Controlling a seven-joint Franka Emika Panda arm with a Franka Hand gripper.
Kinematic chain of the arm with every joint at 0, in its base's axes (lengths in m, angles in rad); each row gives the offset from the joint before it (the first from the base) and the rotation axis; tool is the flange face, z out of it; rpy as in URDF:
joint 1: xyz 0 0 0.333 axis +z
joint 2: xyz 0 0 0 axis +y
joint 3: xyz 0 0 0.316 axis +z
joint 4: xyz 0.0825 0 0 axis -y
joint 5: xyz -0.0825 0 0.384 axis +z
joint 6: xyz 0 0 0 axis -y
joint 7: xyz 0.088 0 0 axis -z
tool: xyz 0 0 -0.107 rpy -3.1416 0 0
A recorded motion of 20 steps. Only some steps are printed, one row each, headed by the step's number.
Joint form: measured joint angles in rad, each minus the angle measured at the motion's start. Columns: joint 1, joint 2, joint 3, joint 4, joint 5, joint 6, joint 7.
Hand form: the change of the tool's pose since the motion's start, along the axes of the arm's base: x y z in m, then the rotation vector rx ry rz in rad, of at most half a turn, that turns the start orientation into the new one. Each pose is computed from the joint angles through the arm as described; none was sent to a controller.
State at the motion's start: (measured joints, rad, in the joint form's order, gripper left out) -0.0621 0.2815 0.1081 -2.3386 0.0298 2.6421 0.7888
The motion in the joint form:
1: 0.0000 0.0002 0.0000 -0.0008 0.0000 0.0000 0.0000
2: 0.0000 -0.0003 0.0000 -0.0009 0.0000 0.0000 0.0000
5: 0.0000 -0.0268 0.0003 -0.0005 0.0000 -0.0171 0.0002
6: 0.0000 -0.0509 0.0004 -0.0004 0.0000 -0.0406 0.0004
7: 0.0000 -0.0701 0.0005 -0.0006 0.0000 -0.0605 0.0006
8: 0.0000 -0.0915 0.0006 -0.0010 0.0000 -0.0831 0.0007
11: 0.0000 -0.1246 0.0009 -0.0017 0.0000 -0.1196 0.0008
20: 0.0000 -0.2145 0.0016 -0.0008 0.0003 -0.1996 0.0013
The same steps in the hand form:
1: -0.0003 0.0000 -0.0004 0.0000 0.0010 0.0000
2: -0.0003 0.0000 -0.0002 -0.0001 0.0006 0.0000
5: 0.0009 0.0000 0.0121 -0.0019 -0.0092 0.0009
6: 0.0009 0.0000 0.0225 -0.0038 -0.0098 0.0017
7: 0.0004 -0.0001 0.0306 -0.0053 -0.0089 0.0024
8: -0.0004 -0.0001 0.0394 -0.0071 -0.0073 0.0033
11: -0.0022 0.0000 0.0529 -0.0099 -0.0032 0.0049
20: -0.0064 0.0001 0.0922 -0.0170 -0.0138 0.0073

